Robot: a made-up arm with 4 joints.
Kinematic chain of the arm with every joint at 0, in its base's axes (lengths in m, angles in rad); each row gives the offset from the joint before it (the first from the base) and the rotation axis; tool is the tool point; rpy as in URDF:
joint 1: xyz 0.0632 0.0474 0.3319 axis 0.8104 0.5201 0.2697
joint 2: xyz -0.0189 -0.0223 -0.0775 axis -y
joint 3: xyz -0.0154 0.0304 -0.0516 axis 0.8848 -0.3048 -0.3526
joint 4: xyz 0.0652 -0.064 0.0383 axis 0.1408 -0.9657 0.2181
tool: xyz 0.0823 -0.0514 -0.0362 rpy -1.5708 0 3.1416
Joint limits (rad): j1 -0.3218..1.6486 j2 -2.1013..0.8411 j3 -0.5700..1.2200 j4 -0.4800..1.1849
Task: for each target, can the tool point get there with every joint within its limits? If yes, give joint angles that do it. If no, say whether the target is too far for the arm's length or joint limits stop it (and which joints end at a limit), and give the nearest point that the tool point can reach.
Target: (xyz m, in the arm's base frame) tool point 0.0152 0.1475 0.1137
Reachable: yes | joints 1.1155 0.0715 0.8687 -0.1907
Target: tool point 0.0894 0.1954 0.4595
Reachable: no: joint limits stop it (at a limit: joint 1, joint 2, joint 3, joint 4) | nearest point 0.1024 0.0603 0.4082 | short by 0.145 m
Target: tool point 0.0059 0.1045 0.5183
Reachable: no: joint limits stop it (at a limit: joint 1, joint 2, joint 4) | nearest point 0.0968 0.0486 0.4103 | short by 0.152 m
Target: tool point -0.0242 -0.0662 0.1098
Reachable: yes | joints 0.0830 -1.1174 0.9351 0.0448
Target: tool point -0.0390 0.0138 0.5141
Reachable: no: joint limits stop it (at a limit: joint 1, joint 2, joint 4) | nearest point 0.0812 0.0005 0.4107 | short by 0.159 m
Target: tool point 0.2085 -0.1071 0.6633
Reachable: no: too far | nearest point 0.1259 -0.0303 0.4010 | short by 0.285 m
